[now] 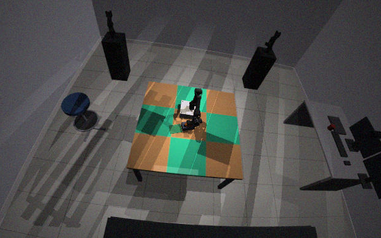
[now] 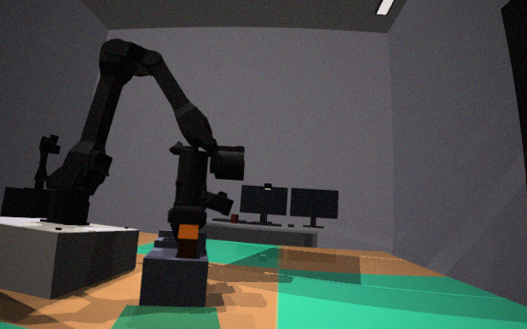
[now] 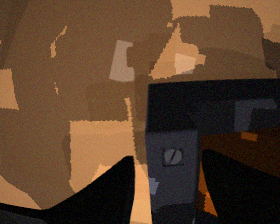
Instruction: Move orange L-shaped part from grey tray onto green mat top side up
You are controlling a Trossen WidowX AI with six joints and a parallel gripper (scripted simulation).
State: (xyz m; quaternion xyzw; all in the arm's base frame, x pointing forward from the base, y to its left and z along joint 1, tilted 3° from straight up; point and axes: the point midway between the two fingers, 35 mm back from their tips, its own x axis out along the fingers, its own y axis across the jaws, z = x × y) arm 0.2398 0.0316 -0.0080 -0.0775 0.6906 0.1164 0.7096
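The orange L-shaped part is 50 mm to the right of my gripper tip and 10 mm above it. From my gripper tip the other things lie so: green mat (220 mm to the right, 50 mm below, 50 mm ahead).
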